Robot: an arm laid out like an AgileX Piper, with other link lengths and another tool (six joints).
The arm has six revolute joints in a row. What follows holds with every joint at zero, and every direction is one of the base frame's. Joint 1 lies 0.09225 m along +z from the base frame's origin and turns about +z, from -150.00 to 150.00 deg. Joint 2 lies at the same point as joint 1 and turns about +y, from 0.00 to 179.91 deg. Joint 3 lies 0.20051 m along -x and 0.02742 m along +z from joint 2 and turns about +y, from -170.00 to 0.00 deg. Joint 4 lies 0.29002 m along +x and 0.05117 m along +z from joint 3 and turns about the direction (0.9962, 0, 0.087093), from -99.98 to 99.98 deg. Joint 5 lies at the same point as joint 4 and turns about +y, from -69.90 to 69.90 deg. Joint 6 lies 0.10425 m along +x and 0.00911 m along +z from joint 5 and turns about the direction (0.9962, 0, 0.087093), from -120.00 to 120.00 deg. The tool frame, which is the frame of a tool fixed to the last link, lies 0.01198 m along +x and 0.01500 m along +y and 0.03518 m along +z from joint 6; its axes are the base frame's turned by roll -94.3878, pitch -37.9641 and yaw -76.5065 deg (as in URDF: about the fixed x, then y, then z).
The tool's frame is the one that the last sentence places.
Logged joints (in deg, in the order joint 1, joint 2, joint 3, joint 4, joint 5, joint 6), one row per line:
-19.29, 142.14, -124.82, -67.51, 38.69, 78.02
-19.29, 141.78, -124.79, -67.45, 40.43, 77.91
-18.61, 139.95, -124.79, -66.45, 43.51, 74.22
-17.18, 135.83, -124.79, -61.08, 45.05, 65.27
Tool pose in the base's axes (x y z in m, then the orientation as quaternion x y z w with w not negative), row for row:
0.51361, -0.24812, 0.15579, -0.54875, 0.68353, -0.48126, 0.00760
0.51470, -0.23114, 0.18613, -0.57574, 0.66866, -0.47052, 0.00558
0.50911, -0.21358, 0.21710, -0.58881, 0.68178, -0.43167, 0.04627
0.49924, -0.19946, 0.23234, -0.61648, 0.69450, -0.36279, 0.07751
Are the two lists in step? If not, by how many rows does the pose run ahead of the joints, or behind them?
The pose runs 2 rows ahead of the joints: the pose in row i belongs to the joints in row i + 2.
